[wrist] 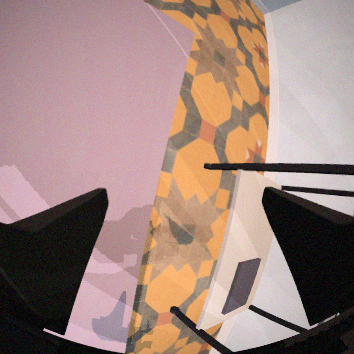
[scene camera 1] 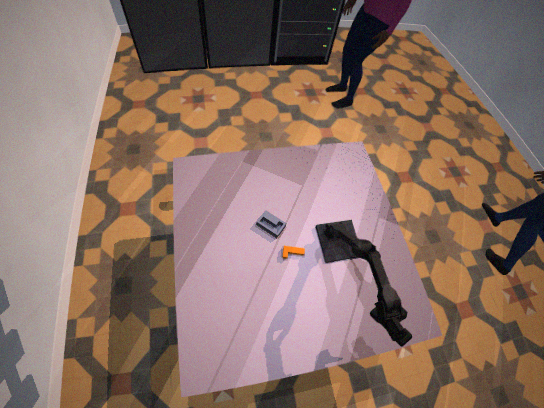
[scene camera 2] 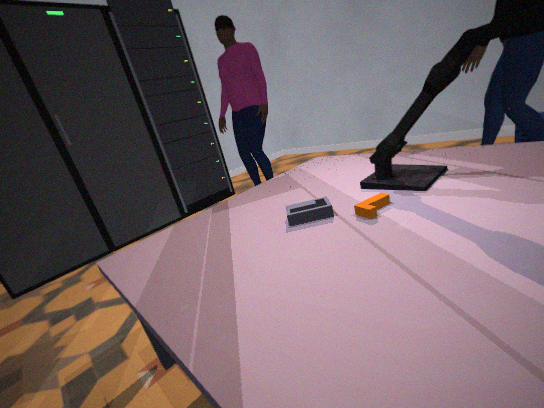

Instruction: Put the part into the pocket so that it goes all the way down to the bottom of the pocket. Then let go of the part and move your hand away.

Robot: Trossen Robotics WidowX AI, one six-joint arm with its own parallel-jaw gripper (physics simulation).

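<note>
The orange L-shaped part lies flat on the pink table top, apart from the grey block. The grey block has an L-shaped pocket in its top; the pocket shows dark and empty. The part lies between the block and the arm's base. My gripper is open, with its two dark fingers wide apart and nothing between them. In scene camera 1 the gripper is high above the table's near right corner, far from the part and the block. In scene camera 2 it is out of the frame.
The arm's black base plate stands on the pink table, right of the part. Dark cabinets stand beyond the table. Two people are on the floor beyond its edges.
</note>
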